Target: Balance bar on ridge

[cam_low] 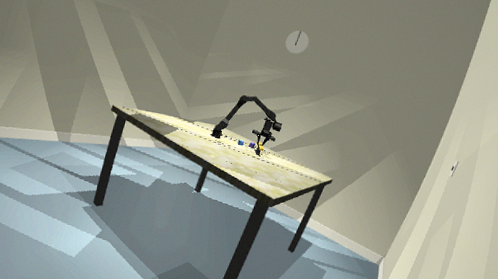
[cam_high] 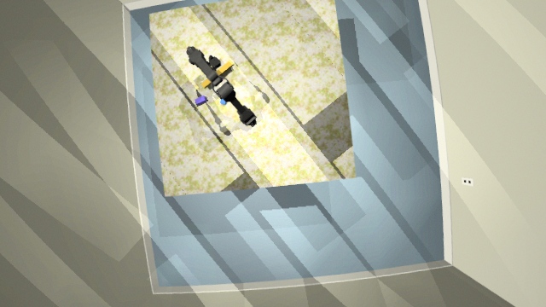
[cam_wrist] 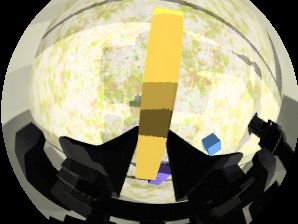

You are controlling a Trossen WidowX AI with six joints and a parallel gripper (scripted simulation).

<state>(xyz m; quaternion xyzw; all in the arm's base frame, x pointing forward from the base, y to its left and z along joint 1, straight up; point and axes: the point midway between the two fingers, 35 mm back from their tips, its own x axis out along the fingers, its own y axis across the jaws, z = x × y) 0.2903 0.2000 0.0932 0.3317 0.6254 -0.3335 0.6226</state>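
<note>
The yellow bar lies 2 cm to the right of my gripper tip and 2 cm ahead of it. From my gripper tip the other things lie so: purple block 12 cm to the left, 12 cm behind, 4 cm below; then small blue cube 15 cm behind, 4 cm to the right, 4 cm below.
</note>
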